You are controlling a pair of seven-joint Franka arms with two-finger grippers.
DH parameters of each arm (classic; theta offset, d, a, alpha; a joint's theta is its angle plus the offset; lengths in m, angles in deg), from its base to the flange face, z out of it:
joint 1: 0 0.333 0 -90
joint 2: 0 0 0 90
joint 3: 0 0.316 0.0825 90
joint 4: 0 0 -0.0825 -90
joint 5: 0 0.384 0 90
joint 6: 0 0 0.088 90
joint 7: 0 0.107 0 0
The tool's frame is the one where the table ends.
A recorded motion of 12 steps. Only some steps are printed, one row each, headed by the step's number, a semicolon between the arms.
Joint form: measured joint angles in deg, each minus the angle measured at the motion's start. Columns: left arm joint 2, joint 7, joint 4, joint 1, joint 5, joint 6, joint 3; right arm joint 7, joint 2, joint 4, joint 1, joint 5, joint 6, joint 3.
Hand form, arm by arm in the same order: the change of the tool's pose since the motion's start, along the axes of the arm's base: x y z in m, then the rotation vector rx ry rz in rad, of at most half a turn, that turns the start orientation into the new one. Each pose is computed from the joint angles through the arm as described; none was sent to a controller.
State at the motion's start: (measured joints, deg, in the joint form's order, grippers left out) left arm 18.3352 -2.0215 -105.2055 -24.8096 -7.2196 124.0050 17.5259; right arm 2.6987 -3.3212 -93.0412 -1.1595 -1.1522 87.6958 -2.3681
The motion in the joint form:
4: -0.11 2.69 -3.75 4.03 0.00 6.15 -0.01; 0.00 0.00 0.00 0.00 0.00 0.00 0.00
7: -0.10 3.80 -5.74 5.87 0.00 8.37 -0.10; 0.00 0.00 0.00 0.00 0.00 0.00 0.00
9: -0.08 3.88 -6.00 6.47 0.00 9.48 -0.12; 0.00 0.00 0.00 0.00 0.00 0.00 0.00
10: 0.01 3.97 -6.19 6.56 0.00 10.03 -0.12; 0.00 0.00 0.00 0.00 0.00 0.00 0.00
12: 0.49 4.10 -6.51 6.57 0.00 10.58 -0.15; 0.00 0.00 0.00 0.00 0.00 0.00 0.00
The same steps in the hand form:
4: 0.0000 0.0481 -0.0186 0.0045 -0.0447 0.0304; 0.0000 0.0000 0.0000 0.0000 0.0000 0.0000
7: -0.0042 0.0693 -0.0306 0.0085 -0.0487 0.0452; 0.0000 0.0000 0.0000 0.0000 0.0000 0.0000
9: -0.0032 0.0759 -0.0310 0.0095 -0.0632 0.0545; 0.0000 0.0000 0.0000 0.0000 0.0000 0.0000
10: -0.0032 0.0771 -0.0325 0.0106 -0.0680 0.0548; 0.0000 0.0000 0.0000 0.0000 0.0000 0.0000
12: -0.0038 0.0772 -0.0391 0.0139 -0.0641 0.0527; 0.0000 0.0000 0.0000 0.0000 0.0000 0.0000

